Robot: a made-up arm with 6 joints. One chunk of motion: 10 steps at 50 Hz.
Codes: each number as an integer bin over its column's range. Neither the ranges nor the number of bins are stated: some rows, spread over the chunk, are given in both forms.
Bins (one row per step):
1: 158 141 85 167 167 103
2: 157 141 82 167 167 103
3: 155 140 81 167 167 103
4: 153 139 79 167 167 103
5: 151 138 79 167 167 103
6: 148 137 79 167 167 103
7: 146 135 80 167 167 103
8: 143 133 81 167 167 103
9: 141 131 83 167 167 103
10: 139 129 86 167 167 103
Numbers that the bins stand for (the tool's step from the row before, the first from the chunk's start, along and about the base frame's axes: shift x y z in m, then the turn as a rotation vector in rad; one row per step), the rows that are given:
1: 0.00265 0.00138 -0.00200 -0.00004 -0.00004 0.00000
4: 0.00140 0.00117 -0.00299 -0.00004 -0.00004 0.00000
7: -0.00036 0.00076 -0.00282 -0.00004 -0.00004 0.00000
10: -0.00211 0.00015 -0.00184 -0.00004 -0.00004 0.00000
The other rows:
2: 0.00240 0.00138 -0.00249 -0.00004 -0.00004 0.00000
3: 0.00190 0.00127 -0.00266 -0.00004 -0.00004 0.00000
5: 0.00090 0.00107 -0.00299 -0.00004 -0.00004 0.00000
6: 0.00015 0.00097 -0.00299 -0.00004 -0.00004 0.00000
8: -0.00111 0.00056 -0.00266 -0.00004 -0.00004 0.00000
9: -0.00161 0.00036 -0.00233 -0.00004 -0.00004 0.00000

